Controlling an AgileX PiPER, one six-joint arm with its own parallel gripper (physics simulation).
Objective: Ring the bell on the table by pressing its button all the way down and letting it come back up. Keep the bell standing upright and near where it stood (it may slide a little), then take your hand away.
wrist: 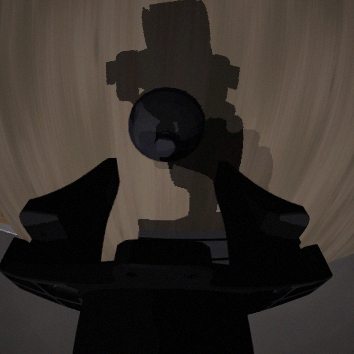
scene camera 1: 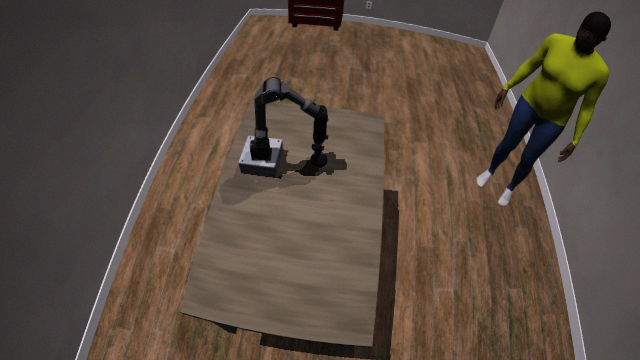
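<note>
The bell (scene camera 1: 320, 161) (wrist: 150, 122) is a small, dark, round dome standing upright on the table (scene camera 1: 295, 240). Its button (wrist: 165, 146) shows as a small knob on top, towards the gripper's side in the wrist view. My gripper (scene camera 1: 318, 150) (wrist: 166, 170) points down directly over the bell. Its two black fingers are wide apart with nothing between the tips. In the wrist view the bell is just beyond the gap between the fingertips. In the scene view the gripper overlaps the top of the bell; whether they touch is not clear, nor is how far down the button stands.
The arm's light grey base box (scene camera 1: 260, 167) stands on the table to the left of the bell. The arm's shadow falls across the bell and the table. A person in a yellow top (scene camera 1: 567, 80) stands on the floor at the right. A red drawer cabinet (scene camera 1: 316, 12) is at the back.
</note>
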